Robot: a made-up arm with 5 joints.
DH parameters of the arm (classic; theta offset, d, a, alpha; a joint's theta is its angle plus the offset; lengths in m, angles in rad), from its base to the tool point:
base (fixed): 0 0.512 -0.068 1.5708
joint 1: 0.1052 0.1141 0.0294 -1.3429
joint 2: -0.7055 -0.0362 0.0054 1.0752
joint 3: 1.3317 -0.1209 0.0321 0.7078
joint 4: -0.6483 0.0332 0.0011 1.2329
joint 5: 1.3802 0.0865 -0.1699 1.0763
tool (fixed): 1.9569 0.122 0 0
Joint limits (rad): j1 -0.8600..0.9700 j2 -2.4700..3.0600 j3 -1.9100..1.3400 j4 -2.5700..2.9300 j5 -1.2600..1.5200
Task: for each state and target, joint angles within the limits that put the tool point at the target. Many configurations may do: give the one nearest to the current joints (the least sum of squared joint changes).
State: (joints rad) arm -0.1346 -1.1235 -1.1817 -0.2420 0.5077
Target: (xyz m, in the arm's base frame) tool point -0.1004 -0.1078 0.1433
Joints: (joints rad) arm -0.5543 -1.2314 -1.1200 -0.4739 0.9695
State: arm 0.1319 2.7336 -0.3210 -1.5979 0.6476
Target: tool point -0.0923 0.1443 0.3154
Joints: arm 0.1190 2.1436 0.1317 -0.8740 1.1211
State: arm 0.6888 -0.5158 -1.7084 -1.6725 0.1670
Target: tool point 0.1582 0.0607 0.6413
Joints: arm 0.5828 -0.8822 -1.7305 -1.1796 0.2590
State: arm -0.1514 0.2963 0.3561 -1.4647 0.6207
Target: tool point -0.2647 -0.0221 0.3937
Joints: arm -0.6708 0.5339 0.0404 -1.9728 0.3611
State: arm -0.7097 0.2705 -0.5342 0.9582 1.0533
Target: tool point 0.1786 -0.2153 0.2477
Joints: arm -0.5108 -0.3662 -0.6967 0.6339 0.8310
